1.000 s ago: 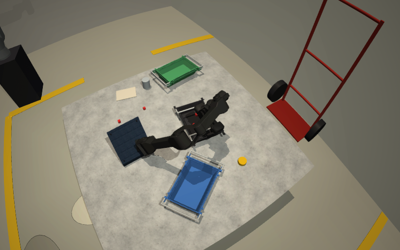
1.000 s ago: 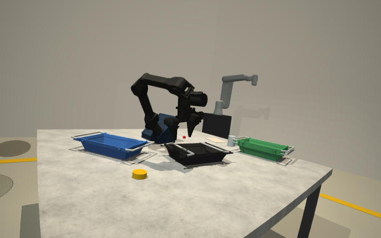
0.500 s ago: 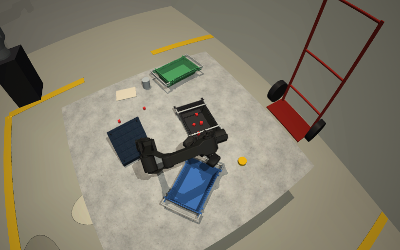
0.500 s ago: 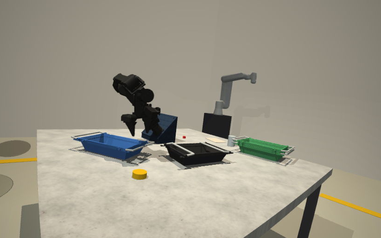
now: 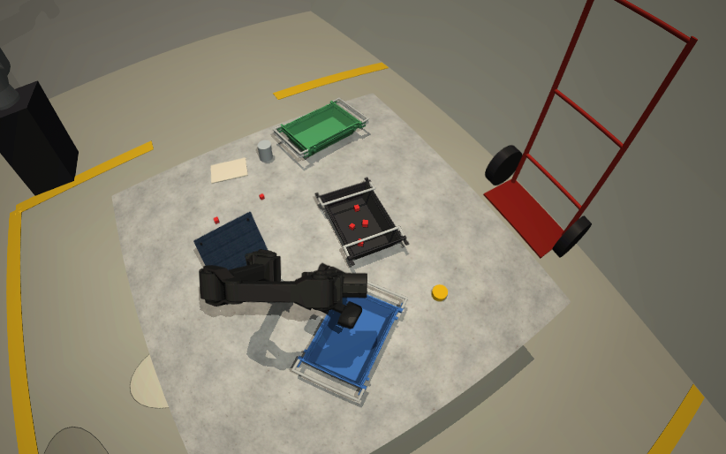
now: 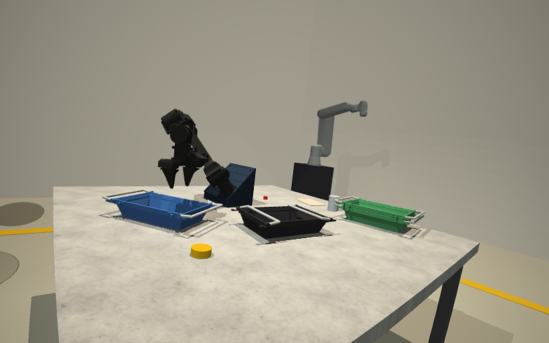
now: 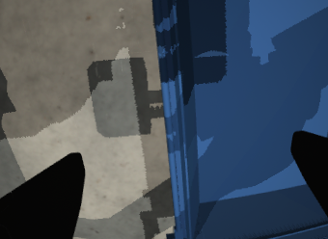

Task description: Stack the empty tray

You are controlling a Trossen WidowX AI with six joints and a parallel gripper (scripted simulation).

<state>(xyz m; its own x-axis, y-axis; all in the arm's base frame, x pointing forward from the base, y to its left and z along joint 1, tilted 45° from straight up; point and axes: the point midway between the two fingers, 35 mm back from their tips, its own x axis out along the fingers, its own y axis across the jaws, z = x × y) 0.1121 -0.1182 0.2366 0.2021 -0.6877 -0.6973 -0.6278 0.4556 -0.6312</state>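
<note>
My gripper tip is now 6 cm to the left of the blue tray, 5 cm short of it and 5 cm above it. From my gripper tip the other things lie so: beige card (74 cm to the left, 13 cm behind, 10 cm below); then grey cylinder (75 cm to the left, 6 cm below, 4 cm ahead); then yellow disc (36 cm ahead, 9 cm below, 3 cm to the right).
</note>
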